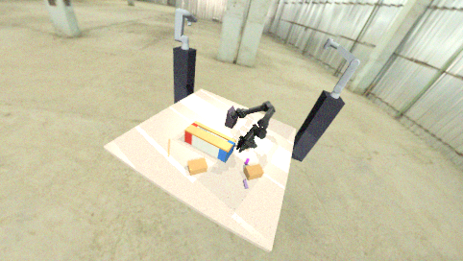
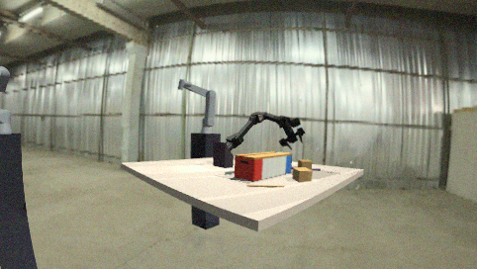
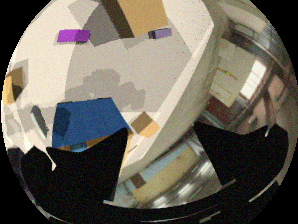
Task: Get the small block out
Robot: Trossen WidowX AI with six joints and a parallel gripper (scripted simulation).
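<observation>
My gripper tip is now 13 cm past the green block, 27 cm to the left of it and 9 cm above it. The rest, counted from my gripper tip: thin stick 7 cm ahead, 51 cm to the right, 17 cm below; clear-fronted box 14 cm behind, 24 cm to the right, 11 cm below.
</observation>
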